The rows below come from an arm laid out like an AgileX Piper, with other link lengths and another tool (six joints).
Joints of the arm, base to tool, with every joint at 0 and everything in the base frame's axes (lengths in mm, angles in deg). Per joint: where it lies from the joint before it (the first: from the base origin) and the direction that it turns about. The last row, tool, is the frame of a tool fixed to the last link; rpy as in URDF.
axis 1: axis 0 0 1 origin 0.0 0.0 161.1
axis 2: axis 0 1 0 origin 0.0 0.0 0.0
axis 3: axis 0 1 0 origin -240.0 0.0 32.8
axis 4: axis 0.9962 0 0.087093 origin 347.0 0.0 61.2
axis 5: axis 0 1 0 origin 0.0 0.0 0.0
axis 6: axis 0.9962 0 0.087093 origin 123.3 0.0 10.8
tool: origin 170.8 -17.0 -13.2 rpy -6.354 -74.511 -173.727
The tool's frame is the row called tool.
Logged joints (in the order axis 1, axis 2, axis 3, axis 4, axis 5, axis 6), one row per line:
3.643, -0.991, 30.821, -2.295, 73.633, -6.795
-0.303, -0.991, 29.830, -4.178, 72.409, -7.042
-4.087, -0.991, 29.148, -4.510, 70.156, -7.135
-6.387, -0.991, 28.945, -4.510, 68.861, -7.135
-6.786, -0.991, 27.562, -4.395, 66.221, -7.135
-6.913, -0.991, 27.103, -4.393, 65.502, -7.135
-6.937, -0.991, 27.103, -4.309, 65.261, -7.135
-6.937, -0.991, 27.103, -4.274, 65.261, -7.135
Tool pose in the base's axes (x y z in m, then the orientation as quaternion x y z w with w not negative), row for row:
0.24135, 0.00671, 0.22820, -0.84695, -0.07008, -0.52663, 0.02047
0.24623, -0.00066, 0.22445, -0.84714, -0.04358, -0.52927, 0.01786
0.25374, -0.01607, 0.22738, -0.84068, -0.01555, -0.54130, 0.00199
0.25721, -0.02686, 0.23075, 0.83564, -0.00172, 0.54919, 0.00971
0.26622, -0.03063, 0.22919, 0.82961, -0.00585, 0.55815, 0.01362
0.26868, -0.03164, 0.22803, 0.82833, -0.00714, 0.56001, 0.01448
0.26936, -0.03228, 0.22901, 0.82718, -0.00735, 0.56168, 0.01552
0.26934, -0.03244, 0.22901, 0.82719, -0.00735, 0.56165, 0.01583
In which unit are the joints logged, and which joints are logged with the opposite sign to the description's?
The joints are logged in degrees. Opposite sign: axis 3, axis 4.
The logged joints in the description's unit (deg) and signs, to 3 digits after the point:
3.643, -0.991, -30.821, 2.295, 73.633, -6.795
-0.303, -0.991, -29.830, 4.178, 72.409, -7.042
-4.087, -0.991, -29.148, 4.510, 70.156, -7.135
-6.387, -0.991, -28.945, 4.510, 68.861, -7.135
-6.786, -0.991, -27.562, 4.395, 66.221, -7.135
-6.913, -0.991, -27.103, 4.393, 65.502, -7.135
-6.937, -0.991, -27.103, 4.309, 65.261, -7.135
-6.937, -0.991, -27.103, 4.274, 65.261, -7.135

